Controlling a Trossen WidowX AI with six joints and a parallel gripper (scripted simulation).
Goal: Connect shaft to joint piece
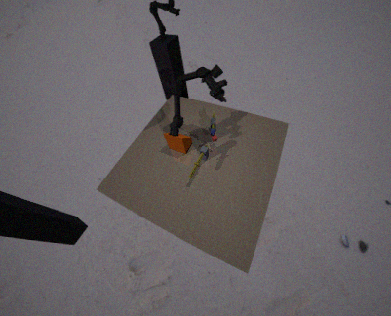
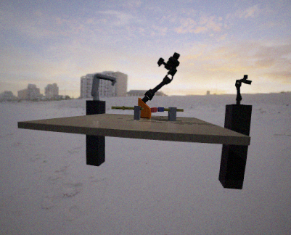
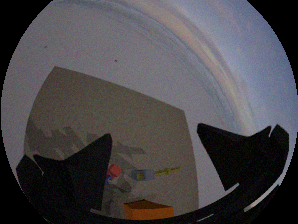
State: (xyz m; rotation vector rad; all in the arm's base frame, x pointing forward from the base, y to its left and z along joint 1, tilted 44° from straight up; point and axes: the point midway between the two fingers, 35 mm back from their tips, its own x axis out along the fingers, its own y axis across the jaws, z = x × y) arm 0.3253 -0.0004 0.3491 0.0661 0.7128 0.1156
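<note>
My gripper tip is 34 cm above the red square joint piece, 7 cm to the left of it and 5 cm past it.
</note>
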